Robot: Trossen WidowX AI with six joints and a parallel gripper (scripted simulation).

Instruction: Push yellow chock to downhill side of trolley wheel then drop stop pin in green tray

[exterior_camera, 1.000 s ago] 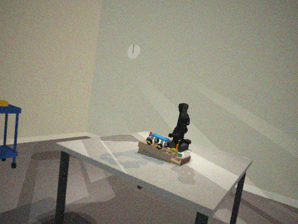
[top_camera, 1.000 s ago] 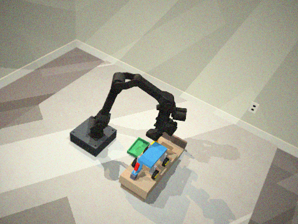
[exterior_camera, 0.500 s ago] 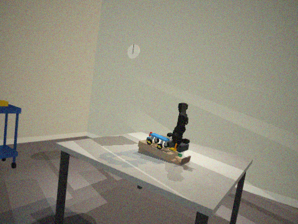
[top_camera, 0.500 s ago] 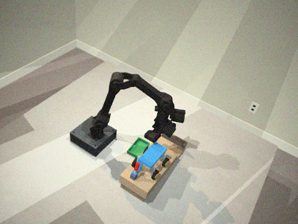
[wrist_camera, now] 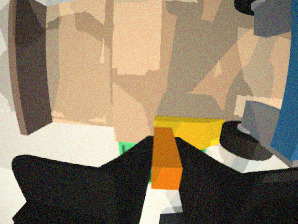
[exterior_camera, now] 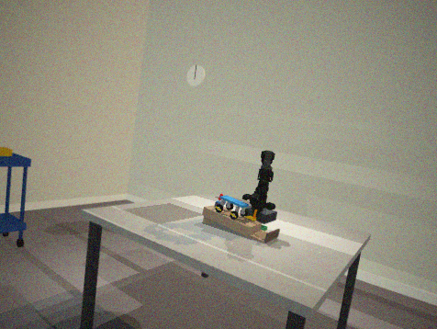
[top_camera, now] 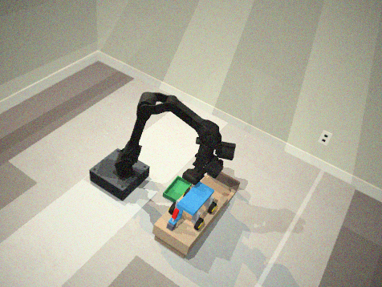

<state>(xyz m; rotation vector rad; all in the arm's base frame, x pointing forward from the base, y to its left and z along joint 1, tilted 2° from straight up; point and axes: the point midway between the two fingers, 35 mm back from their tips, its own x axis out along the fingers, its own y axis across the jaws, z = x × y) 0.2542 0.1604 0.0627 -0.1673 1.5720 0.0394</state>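
My gripper tip is 20 mm to the left of the yellow chock. Round my gripper tip: blue-topped trolley: 70 mm ahead, 110 mm to the right, 20 mm above; ramp: 70 mm ahead, 110 mm to the right, 40 mm below; raised stop board: 40 mm ahead, 150 mm to the left, 60 mm below.
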